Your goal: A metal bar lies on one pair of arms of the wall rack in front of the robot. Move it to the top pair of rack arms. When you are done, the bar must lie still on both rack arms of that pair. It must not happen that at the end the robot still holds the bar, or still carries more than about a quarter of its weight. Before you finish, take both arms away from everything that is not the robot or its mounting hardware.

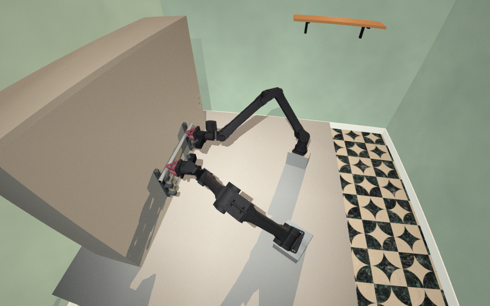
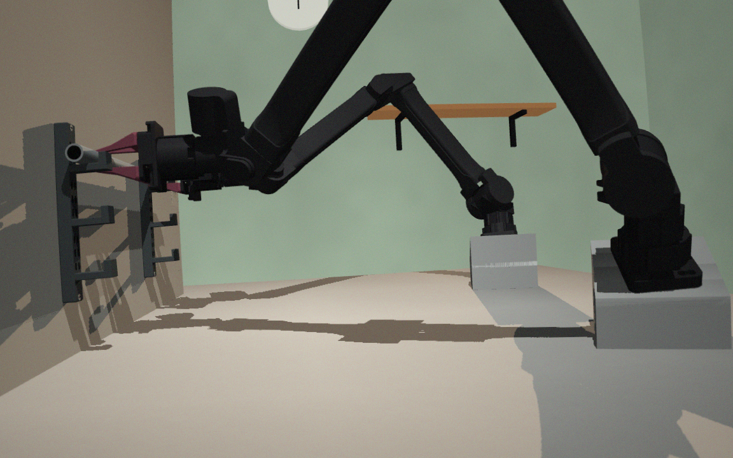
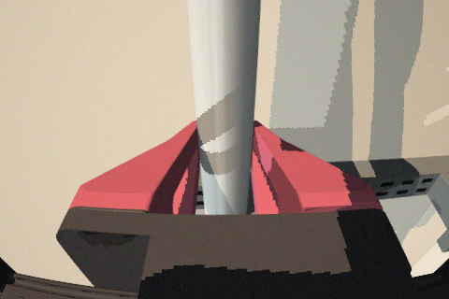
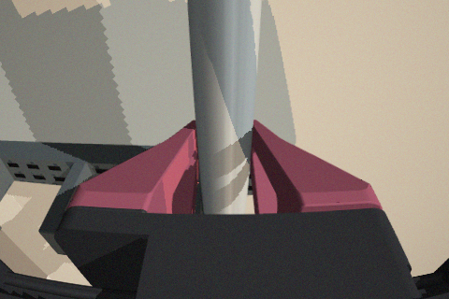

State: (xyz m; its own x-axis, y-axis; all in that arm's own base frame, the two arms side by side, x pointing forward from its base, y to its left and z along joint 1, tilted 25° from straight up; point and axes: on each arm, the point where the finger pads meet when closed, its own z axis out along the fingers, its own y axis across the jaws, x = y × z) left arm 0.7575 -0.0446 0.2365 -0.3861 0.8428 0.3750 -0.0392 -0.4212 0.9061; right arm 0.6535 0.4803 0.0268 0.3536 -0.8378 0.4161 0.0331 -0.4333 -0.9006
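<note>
The grey metal bar is 15 cm to the left of my right hand and 1 cm behind it. The rest, counted from my right hand: tall tan wall panel: 19 cm to the left, 18 cm ahead, 17 cm above.
Now: left hand 150 mm to the left of the grey metal bar and 10 mm short of it. The rest, counted from my left hand: tall tan wall panel 190 mm ahead, 170 mm above, 100 mm to the right.
</note>
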